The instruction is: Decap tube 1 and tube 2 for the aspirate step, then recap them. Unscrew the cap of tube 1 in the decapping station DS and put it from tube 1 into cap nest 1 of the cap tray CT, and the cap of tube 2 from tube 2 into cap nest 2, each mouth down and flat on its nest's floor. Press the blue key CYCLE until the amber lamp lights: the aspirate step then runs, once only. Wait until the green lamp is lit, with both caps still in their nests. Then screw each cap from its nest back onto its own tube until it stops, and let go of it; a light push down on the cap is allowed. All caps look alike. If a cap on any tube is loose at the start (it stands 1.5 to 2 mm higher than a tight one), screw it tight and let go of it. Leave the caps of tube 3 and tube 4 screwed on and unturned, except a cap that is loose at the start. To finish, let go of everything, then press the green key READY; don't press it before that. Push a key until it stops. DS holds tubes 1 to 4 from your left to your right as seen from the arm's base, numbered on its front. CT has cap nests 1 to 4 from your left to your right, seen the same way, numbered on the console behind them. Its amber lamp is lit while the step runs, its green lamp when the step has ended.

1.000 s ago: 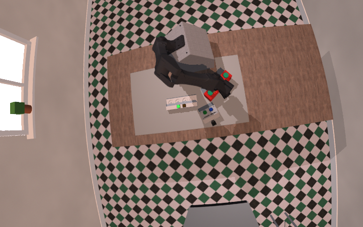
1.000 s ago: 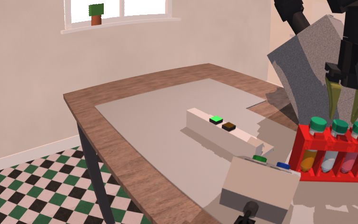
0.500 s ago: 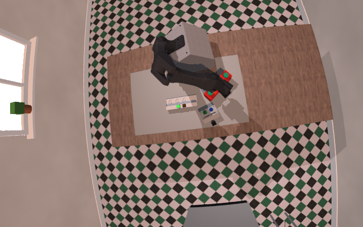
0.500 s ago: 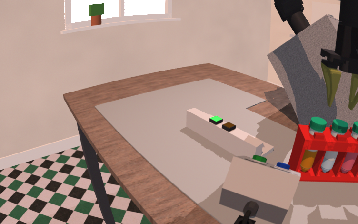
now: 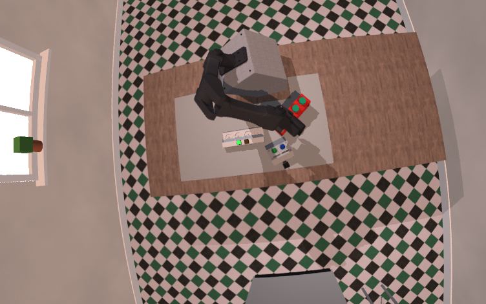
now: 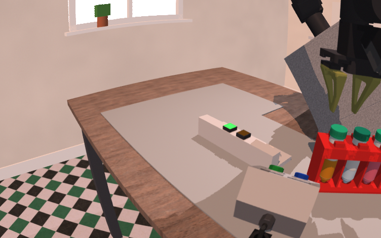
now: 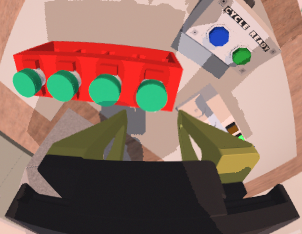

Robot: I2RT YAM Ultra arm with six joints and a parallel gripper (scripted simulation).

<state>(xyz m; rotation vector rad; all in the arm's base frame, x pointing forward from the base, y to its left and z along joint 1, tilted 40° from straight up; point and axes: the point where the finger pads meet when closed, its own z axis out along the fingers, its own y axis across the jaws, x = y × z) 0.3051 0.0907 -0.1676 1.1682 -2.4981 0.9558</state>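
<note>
The green key is 120 mm ahead of my hand, 50 mm to the right of it and 90 mm below it. Also, from my hand: key box 130 mm ahead, 30 mm to the right, 110 mm below; blue key 100 mm ahead, 10 mm to the right, 90 mm below.
</note>
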